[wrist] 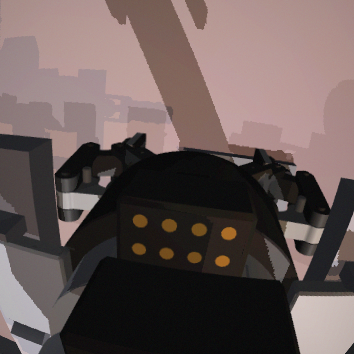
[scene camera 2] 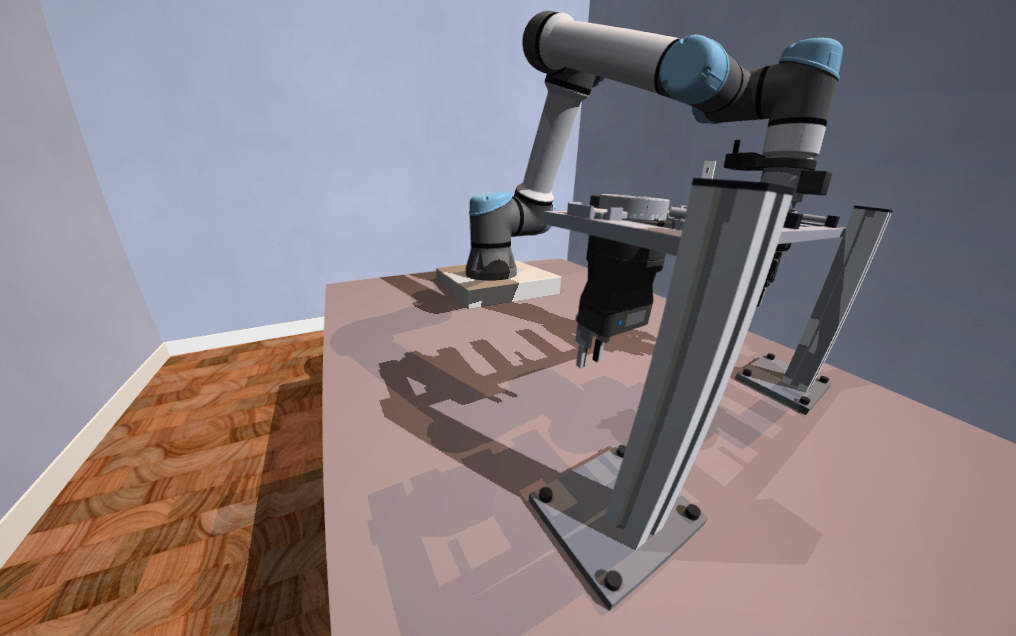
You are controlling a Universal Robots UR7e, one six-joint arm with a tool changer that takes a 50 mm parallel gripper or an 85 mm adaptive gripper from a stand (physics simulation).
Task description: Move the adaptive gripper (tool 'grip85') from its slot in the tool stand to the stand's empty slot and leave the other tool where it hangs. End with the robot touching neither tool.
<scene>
parallel gripper: scene camera 2 618,296; not seen in the wrist view (out of frame)
</scene>
